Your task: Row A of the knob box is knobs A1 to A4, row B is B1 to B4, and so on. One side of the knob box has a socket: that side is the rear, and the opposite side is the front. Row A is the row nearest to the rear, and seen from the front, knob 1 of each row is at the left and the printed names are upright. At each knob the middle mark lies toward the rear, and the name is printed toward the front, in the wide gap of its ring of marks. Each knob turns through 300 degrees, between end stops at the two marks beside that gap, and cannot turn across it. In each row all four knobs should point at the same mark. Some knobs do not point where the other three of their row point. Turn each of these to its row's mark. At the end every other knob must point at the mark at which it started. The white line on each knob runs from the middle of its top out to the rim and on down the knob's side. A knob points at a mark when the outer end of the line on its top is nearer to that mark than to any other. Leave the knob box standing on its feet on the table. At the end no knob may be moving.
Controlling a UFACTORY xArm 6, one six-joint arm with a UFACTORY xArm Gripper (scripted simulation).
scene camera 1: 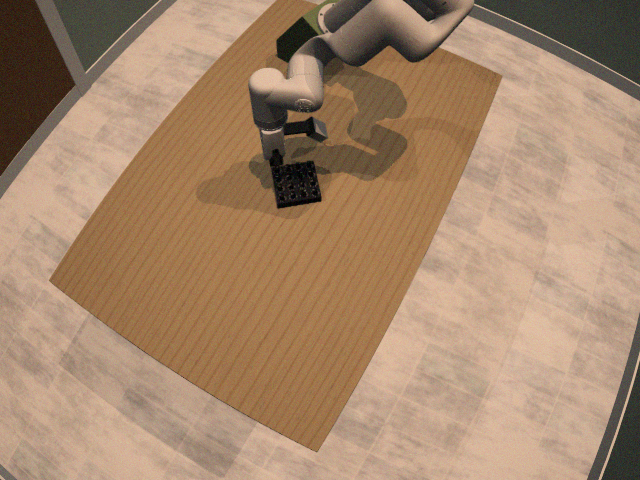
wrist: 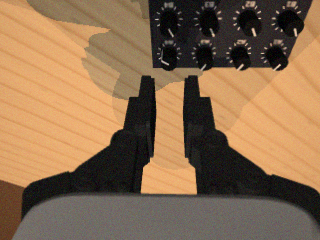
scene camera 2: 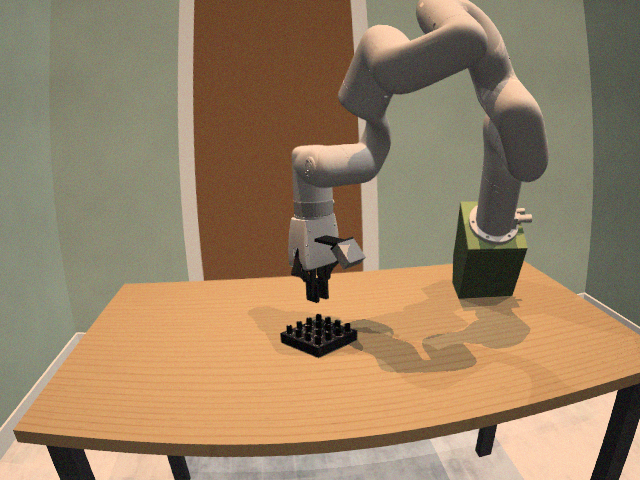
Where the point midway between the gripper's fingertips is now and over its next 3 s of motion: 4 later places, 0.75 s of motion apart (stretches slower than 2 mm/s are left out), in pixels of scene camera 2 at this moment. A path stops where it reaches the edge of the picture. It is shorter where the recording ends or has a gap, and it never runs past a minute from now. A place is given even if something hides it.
The gripper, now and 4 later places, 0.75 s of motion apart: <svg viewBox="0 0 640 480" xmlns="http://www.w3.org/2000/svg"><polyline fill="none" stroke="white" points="317,299 318,310 318,313 318,317 318,310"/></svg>
